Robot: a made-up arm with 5 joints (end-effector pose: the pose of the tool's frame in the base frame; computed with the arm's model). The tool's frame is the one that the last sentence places.
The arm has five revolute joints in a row. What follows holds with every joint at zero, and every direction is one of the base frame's. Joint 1 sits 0.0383 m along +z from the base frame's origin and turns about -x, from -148.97 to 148.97 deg. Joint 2 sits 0.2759 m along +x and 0.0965 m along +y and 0.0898 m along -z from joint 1 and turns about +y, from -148.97 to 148.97 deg. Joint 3 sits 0.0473 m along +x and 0.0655 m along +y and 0.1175 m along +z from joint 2 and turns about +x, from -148.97 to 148.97 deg. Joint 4 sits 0.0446 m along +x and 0.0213 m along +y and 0.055 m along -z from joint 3 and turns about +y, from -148.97 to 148.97 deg. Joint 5 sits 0.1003 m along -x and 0.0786 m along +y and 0.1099 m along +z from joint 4 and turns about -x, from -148.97 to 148.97 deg. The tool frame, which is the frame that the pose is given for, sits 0.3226 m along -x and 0.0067 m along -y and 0.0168 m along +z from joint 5; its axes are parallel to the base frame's.
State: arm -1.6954 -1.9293 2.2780 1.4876 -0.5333
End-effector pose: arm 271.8 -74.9 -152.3 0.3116 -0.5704 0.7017 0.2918
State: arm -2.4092 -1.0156 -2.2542 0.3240 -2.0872
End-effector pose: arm 179.1 61.9 463.4 0.7585 -0.0537 -0.5768 0.2986
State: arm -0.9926 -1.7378 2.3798 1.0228 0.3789
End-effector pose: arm 361.1 -12.1 -153.8 0.2728 -0.6779 0.6231 0.2789
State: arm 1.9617 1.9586 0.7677 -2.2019 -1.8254
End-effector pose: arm 37.7 -459.6 -355.7 -0.2449 -0.2744 0.2104 0.9058
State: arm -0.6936 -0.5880 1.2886 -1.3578 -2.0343
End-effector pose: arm 156.8 523.1 373.8 -0.5548 0.6579 -0.2338 0.4524
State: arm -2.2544 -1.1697 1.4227 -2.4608 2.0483
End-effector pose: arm 253.0 -601.2 296.9 -0.4999 -0.7315 0.3991 0.2360
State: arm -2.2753 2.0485 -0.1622 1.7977 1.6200
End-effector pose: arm 515.7 205.9 647.7 0.1868 0.3537 -0.8661 0.2998
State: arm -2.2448 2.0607 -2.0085 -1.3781 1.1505
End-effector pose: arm 508.3 250.9 -132.6 0.3698 -0.8505 0.0726 0.3669
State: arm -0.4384 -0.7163 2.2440 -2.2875 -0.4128
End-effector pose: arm 177.2 229.9 638.6 -0.5925 0.4247 0.6427 0.2358
